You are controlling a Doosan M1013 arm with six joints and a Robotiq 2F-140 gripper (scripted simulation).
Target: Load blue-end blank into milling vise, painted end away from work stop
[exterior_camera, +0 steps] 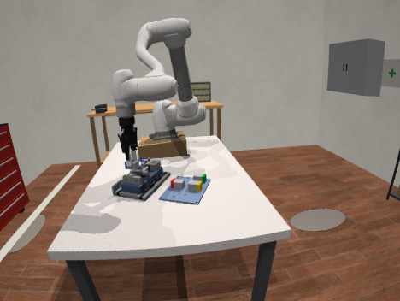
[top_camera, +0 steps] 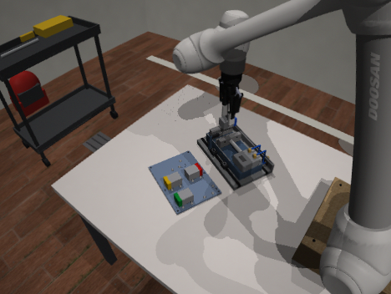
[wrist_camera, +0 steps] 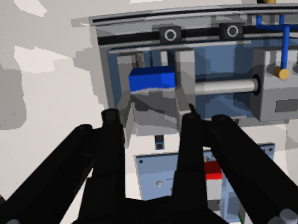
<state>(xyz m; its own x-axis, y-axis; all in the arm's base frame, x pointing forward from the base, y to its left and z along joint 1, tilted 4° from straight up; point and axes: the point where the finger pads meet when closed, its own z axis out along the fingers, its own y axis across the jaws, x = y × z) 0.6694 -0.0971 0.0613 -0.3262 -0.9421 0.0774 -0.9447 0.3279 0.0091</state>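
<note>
Now: the blue-ended blank 3 cm below my hand. Also, from my hand: vise 6 cm behind, 3 cm to the left, 14 cm below; red-ended blank 1 cm behind, 22 cm to the left, 15 cm below; infeed plate 26 cm to the left, 17 cm below.
</note>
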